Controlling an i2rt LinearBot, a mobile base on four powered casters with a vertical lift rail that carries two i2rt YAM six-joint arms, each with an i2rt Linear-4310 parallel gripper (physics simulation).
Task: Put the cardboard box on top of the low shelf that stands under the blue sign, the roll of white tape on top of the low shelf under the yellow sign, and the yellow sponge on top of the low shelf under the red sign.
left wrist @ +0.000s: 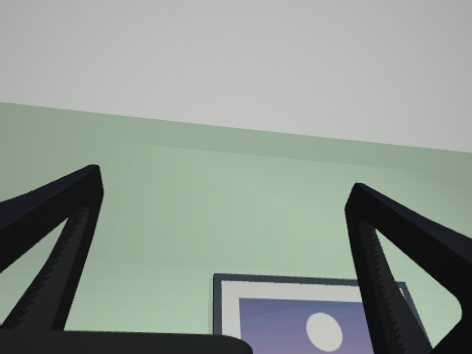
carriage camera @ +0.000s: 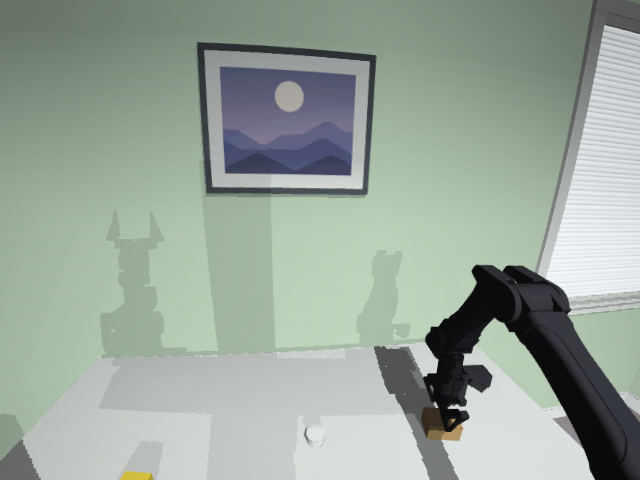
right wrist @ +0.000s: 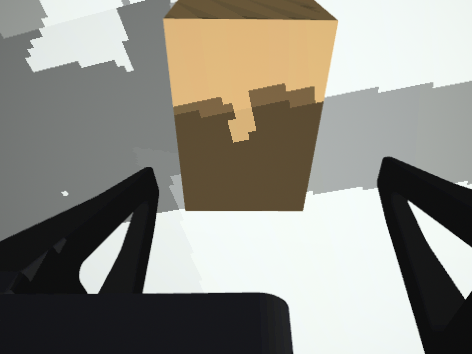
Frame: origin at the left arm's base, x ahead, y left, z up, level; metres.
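Where they show: left gripper, between the fingertips: [left wrist: 229, 187]; right gripper, between the fingertips: [carriage camera: 440, 415] [right wrist: 265, 174].
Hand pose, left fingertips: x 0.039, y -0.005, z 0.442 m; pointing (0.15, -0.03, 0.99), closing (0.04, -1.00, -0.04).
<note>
After its pixels a point has its place.
The cardboard box [carriage camera: 435, 432] @[x 0.397, y -0.703, z -0.250 m] [right wrist: 245, 60] @[x 0.422, y -0.763, z -0.228 m] sits on the white table at the lower right of the carriage view and shows at the upper middle of the right wrist view. My right gripper [carriage camera: 447, 421] @[x 0.418, y -0.719, z -0.215 m] [right wrist: 265, 174] @[x 0.418, y -0.719, z -0.215 m] is open and empty, with its fingers pointing down over the box. The roll of white tape [carriage camera: 315, 435] @[x 0.401, y -0.376, z -0.254 m] stands on the table left of the box. The yellow sponge [carriage camera: 136, 475] @[x 0.281, y 0.025, z -0.233 m] is cut off by the bottom edge of the carriage view. My left gripper [left wrist: 229, 187] @[x 0.039, y -0.005, z 0.442 m] is open and empty, facing the wall and ceiling. The low shelves and coloured signs do not show.
The white table [carriage camera: 361, 449] @[x 0.378, y -0.498, z -0.278 m] ends at a green wall [carriage camera: 320, 258] @[x 0.825, y -0.392, z 0.096 m] [left wrist: 175, 215] @[x 0.773, y 0.109, z 0.980 m]. A framed mountain picture [carriage camera: 286, 190] @[x 0.789, y -0.270, z 0.350 m] [left wrist: 217, 305] @[x 0.763, y -0.017, z 0.699 m] hangs on that wall. A window with white blinds [carriage camera: 599, 180] @[x 0.947, y -1.624, z 0.430 m] is at the right. Shadows of the arms fall on the wall and table.
</note>
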